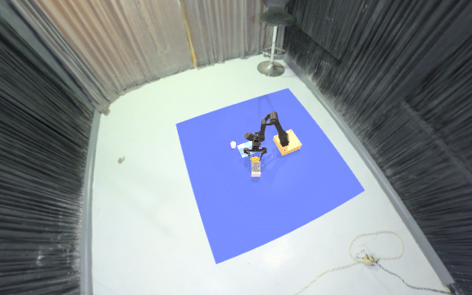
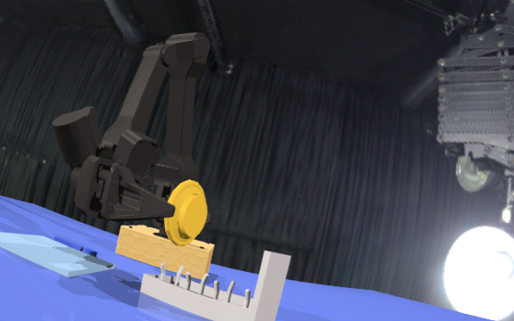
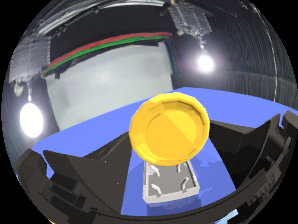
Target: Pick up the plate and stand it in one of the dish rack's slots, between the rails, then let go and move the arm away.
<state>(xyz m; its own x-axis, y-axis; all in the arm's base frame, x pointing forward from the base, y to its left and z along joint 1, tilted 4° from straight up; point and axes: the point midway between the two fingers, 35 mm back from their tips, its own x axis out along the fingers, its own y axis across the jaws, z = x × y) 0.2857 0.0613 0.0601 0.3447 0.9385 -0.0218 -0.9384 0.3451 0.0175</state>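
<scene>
Now: the dish rack 8 cm below my gripper tip and 3 cm to the left of it. Also, from my gripper tip: yellow plate: 1 cm to the right; then small white cup: 23 cm to the right, 12 cm ahead, 7 cm below; then light blue flat pad: 17 cm to the right, 10 cm below, 1 cm ahead.
</scene>
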